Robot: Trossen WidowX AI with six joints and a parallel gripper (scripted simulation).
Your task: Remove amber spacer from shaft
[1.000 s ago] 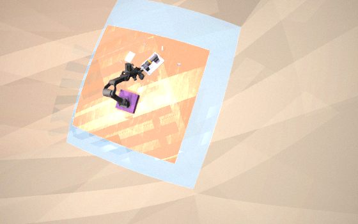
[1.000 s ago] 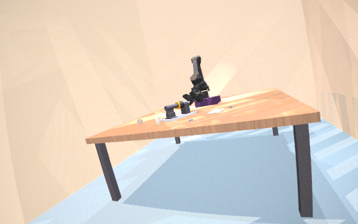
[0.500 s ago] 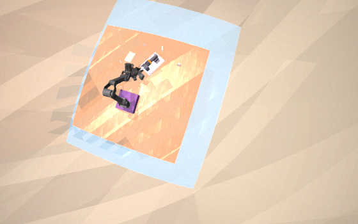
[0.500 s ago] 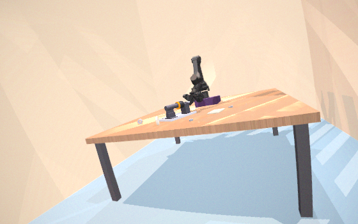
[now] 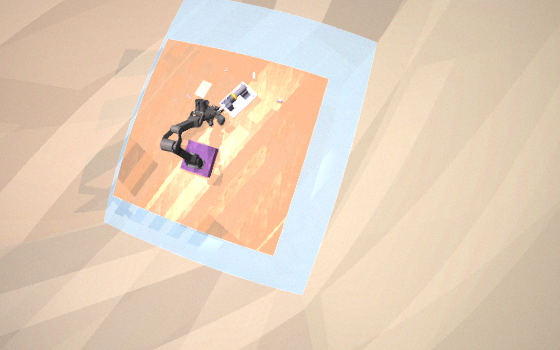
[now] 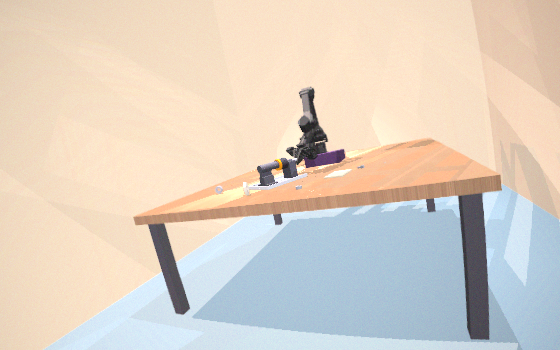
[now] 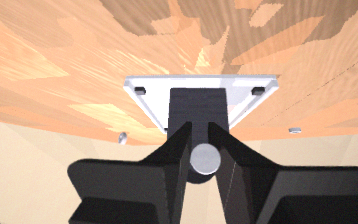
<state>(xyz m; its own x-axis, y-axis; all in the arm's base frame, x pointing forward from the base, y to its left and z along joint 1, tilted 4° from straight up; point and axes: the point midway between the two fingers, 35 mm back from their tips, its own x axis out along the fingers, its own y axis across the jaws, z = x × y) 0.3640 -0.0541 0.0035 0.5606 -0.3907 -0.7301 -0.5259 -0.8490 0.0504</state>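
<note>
Right now my gripper tip is 4 cm short of the shaft, 3 cm to the left of it and 2 cm below it. Also, from my gripper tip: white peg: 29 cm ahead, 13 cm to the right, 3 cm below; amber spacer: 9 cm ahead, 6 cm to the right, 2 cm above; flat white sheet: 14 cm ahead, 21 cm to the left, 5 cm below.
</note>
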